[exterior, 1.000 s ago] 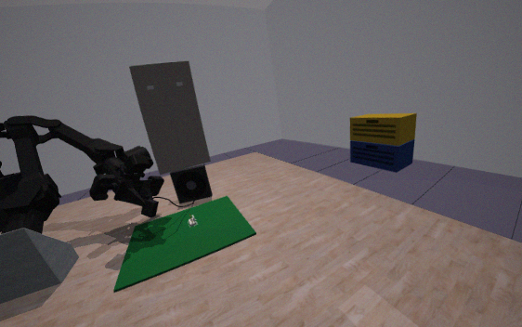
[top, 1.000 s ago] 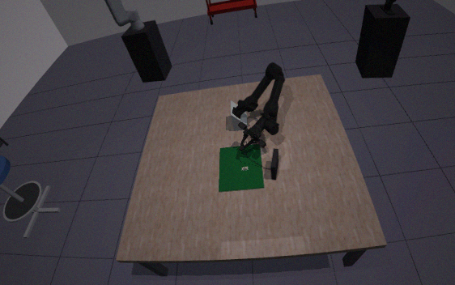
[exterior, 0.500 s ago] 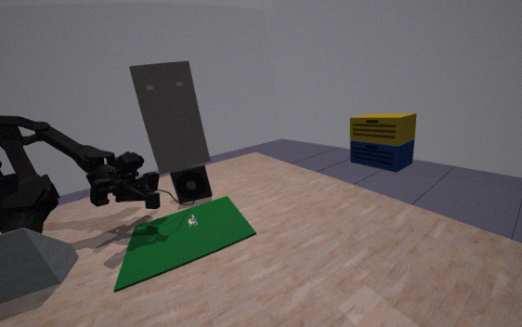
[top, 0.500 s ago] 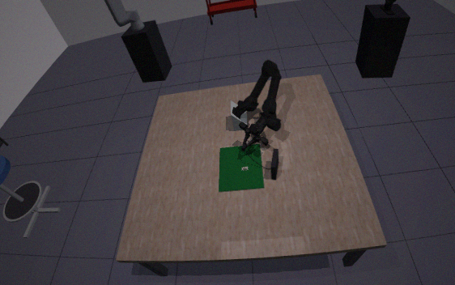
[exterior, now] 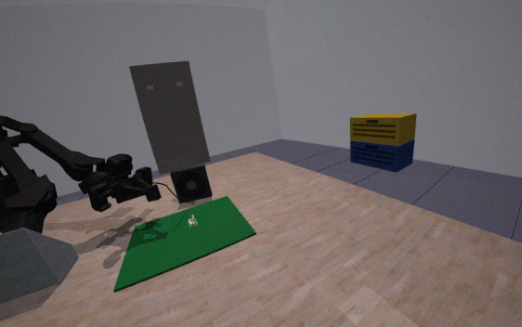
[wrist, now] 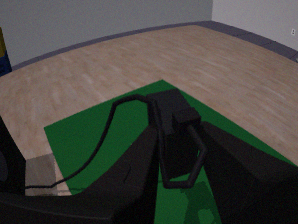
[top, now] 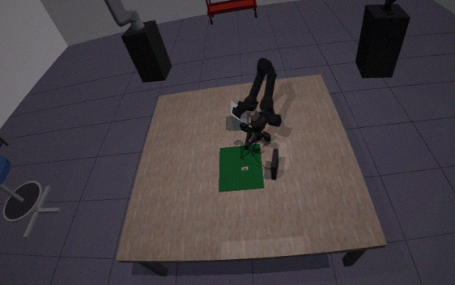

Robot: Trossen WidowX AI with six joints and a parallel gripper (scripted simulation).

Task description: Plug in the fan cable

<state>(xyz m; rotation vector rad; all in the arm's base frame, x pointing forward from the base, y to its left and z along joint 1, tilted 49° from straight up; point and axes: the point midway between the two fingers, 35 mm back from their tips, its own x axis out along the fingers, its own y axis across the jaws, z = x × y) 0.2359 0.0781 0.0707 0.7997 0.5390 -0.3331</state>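
Right now the green board is 7 cm ahead of my gripper tip, 5 cm to the right of it and 13 cm below it. From my gripper tip the other things lie so: black fan 9 cm ahead, 14 cm to the left, 6 cm below; black plug 1 cm below.
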